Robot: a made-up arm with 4 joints.
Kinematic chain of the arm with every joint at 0, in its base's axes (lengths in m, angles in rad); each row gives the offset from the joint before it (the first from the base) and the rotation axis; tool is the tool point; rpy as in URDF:
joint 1: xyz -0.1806 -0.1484 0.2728 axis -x
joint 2: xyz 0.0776 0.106 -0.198 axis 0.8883 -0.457 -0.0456
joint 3: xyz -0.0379 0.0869 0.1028 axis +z
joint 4: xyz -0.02 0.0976 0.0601 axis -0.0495 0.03 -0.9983
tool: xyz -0.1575 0.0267 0.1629 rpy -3.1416 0 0
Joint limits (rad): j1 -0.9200..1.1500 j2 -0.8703..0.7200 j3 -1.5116..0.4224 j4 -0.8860..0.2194
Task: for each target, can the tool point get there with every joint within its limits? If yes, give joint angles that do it. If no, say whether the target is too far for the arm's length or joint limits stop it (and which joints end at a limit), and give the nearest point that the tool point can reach.
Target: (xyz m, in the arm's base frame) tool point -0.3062 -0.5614 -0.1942
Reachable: no: joint limits stop it (at a limit: joint 1, joint 2, joint 4) | nearest point -0.1077 -0.0798 -0.3147 | short by 0.535 m
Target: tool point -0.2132 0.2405 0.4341
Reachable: yes | joints -0.2270 -0.3059 -0.6484 -0.4603
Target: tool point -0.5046 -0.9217 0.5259
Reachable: no: too far | nearest point -0.2756 -0.2155 0.5476 | short by 0.743 m
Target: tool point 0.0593 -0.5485 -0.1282
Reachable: no: joint limits stop it (at a limit: joint 1, joint 2, joint 3, joint 4) | nearest point 0.0624 -0.1280 -0.2732 | short by 0.445 m
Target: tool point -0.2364 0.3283 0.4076
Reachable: yes | joints -0.3191 -0.7421 -0.0133 0.0477
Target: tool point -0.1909 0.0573 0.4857
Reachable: yes | joints -0.0228 0.5307 -1.3448 -0.2750
